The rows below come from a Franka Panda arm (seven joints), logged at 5 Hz.
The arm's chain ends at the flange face. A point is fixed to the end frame.
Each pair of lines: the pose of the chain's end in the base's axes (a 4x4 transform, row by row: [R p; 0 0 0 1], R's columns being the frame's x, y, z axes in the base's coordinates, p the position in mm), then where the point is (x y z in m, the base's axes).
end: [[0.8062, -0.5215, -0.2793, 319.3], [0.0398, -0.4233, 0.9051, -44.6], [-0.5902, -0.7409, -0.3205, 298.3], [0, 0, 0, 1]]
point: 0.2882 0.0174 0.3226
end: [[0.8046, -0.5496, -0.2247, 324.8], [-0.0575, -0.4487, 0.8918, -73.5], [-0.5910, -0.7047, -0.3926, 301.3], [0, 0, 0, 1]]
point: 0.2976 -0.0080 0.3205
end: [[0.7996, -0.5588, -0.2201, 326.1], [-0.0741, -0.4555, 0.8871, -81.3], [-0.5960, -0.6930, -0.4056, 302.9], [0, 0, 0, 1]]
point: 0.2996 -0.0152 0.3212
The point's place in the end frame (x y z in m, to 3 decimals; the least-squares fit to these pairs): -0.037 -0.028 0.057
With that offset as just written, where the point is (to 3 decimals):
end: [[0.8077, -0.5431, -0.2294, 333.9], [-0.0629, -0.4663, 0.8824, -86.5], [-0.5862, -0.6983, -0.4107, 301.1], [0, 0, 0, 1]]
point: 0.306 -0.021 0.319
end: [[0.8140, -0.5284, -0.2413, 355.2], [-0.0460, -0.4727, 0.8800, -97.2], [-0.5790, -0.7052, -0.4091, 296.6], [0, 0, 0, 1]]
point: 0.326 -0.032 0.314
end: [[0.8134, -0.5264, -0.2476, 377.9], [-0.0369, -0.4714, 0.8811, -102.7], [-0.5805, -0.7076, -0.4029, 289.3], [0, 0, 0, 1]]
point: 0.348 -0.038 0.308
